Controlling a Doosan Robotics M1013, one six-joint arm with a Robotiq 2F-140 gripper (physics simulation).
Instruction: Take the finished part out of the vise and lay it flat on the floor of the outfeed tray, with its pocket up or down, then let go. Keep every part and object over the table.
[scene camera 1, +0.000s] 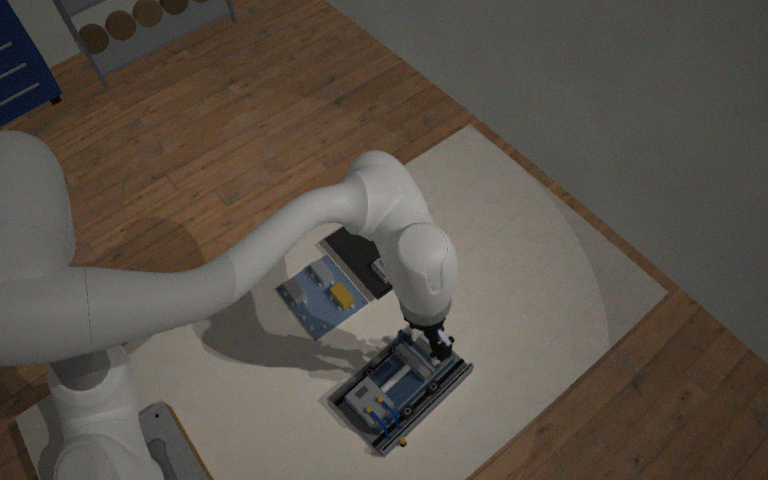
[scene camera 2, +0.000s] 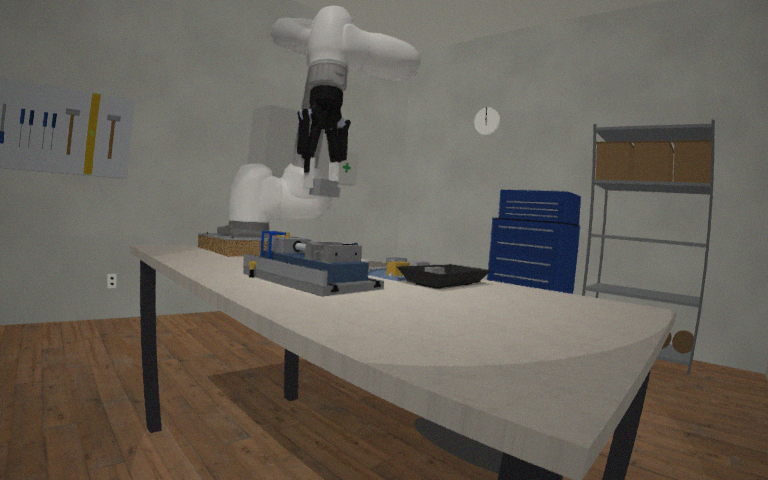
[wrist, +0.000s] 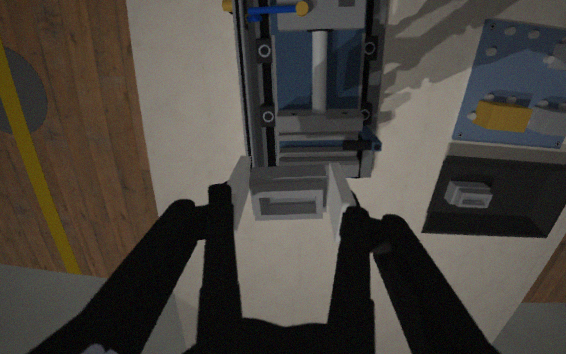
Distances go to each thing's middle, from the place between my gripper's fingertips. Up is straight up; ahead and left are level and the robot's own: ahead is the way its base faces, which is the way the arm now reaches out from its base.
Scene:
The yellow block (wrist: 490, 115) is 300 mm to the left of my hand, 190 mm below it and 60 mm behind it.

